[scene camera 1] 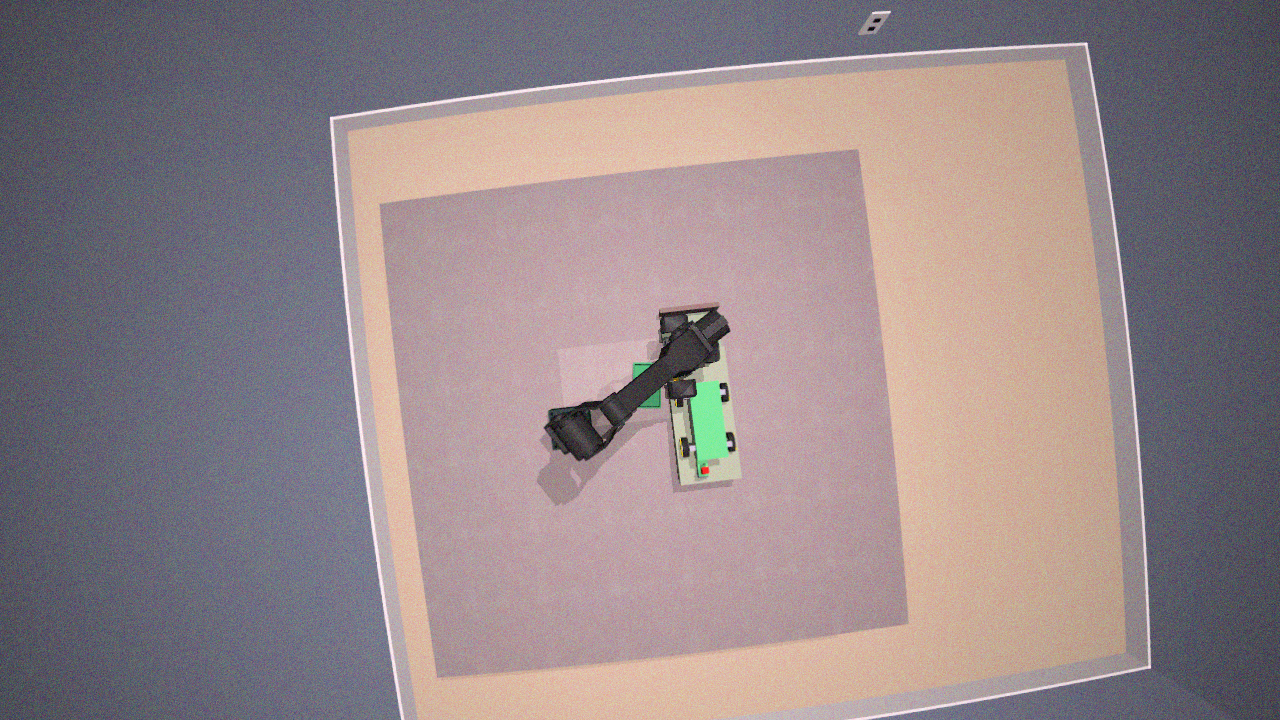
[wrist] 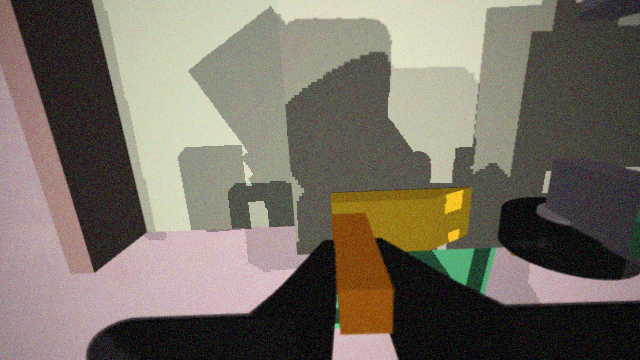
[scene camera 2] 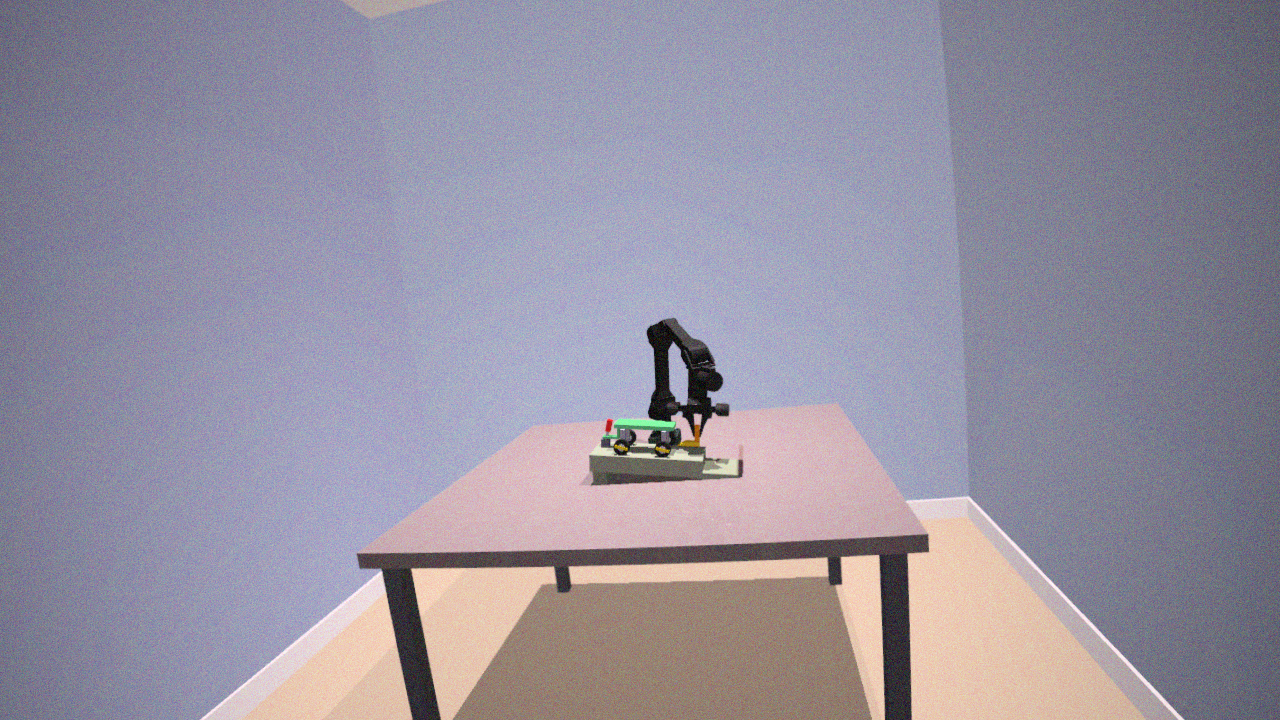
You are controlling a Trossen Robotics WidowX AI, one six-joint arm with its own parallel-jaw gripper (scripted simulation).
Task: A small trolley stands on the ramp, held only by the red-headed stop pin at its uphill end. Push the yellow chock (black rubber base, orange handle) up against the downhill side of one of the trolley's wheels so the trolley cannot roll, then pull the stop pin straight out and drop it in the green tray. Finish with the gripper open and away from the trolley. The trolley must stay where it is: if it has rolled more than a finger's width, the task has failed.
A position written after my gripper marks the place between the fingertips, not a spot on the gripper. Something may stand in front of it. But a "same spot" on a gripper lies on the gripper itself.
Scene:
my gripper: scene camera 1 675, 360; wrist; scene camera 2
trolley: scene camera 1 711, 440; wrist 591, 194; scene camera 2 626, 437
same spot on my gripper: [scene camera 2: 690, 417] = [wrist: 526, 304]
same spot on ramp: [wrist: 373, 102] = [scene camera 2: 690, 453]

